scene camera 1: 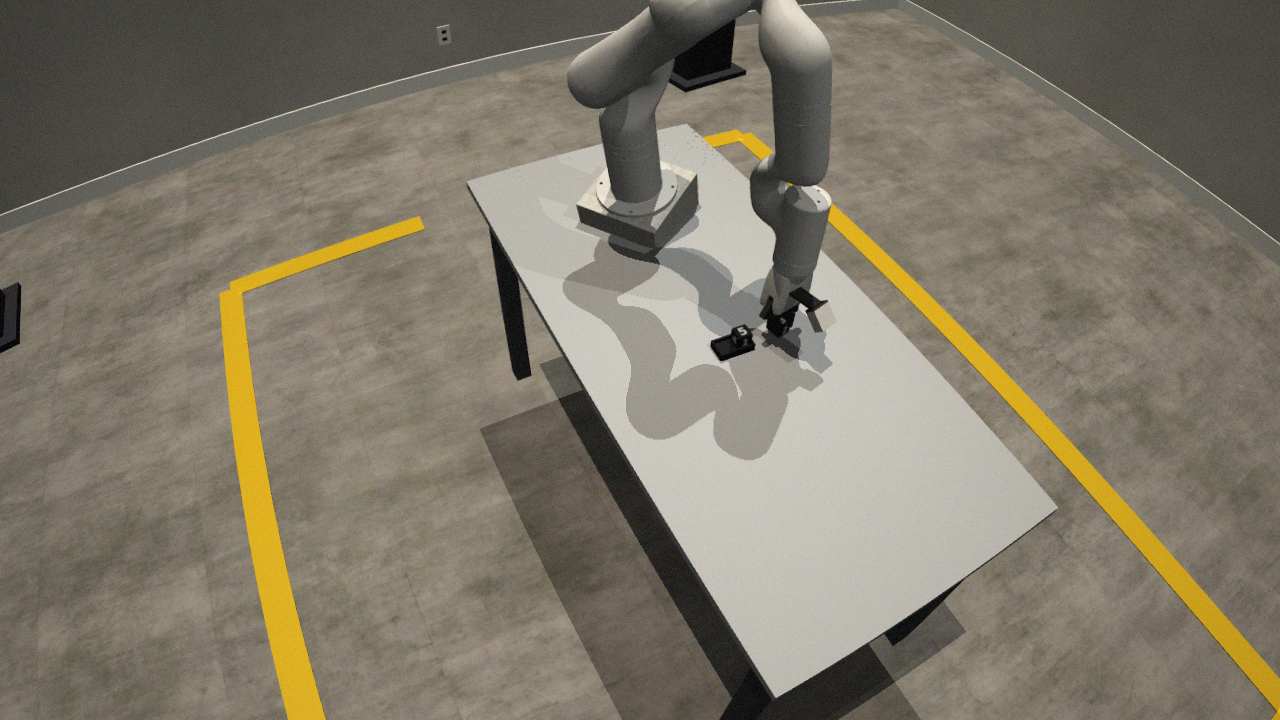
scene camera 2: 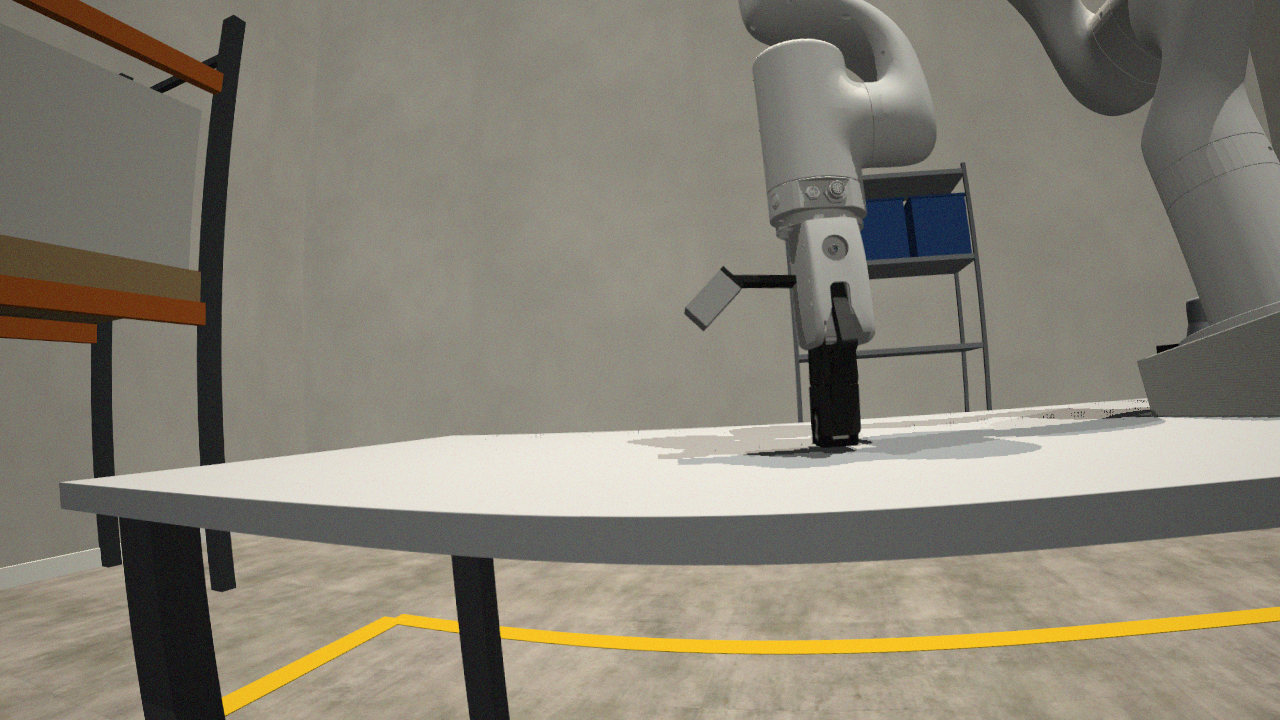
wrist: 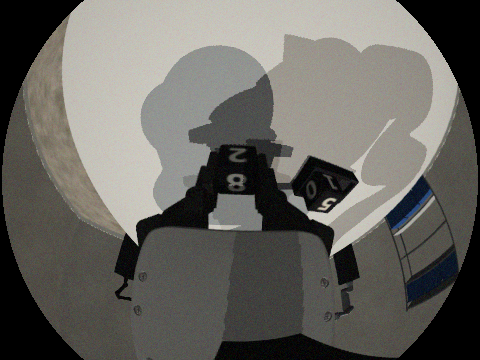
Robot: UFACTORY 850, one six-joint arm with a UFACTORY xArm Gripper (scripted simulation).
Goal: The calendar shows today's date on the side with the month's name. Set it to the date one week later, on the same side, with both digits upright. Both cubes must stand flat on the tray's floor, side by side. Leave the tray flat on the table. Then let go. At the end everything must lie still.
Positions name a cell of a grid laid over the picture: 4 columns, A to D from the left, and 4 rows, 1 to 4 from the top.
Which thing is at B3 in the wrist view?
My gripper.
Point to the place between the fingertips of my gripper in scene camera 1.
C2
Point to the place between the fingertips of my gripper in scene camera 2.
C3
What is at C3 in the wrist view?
A black digit cube.
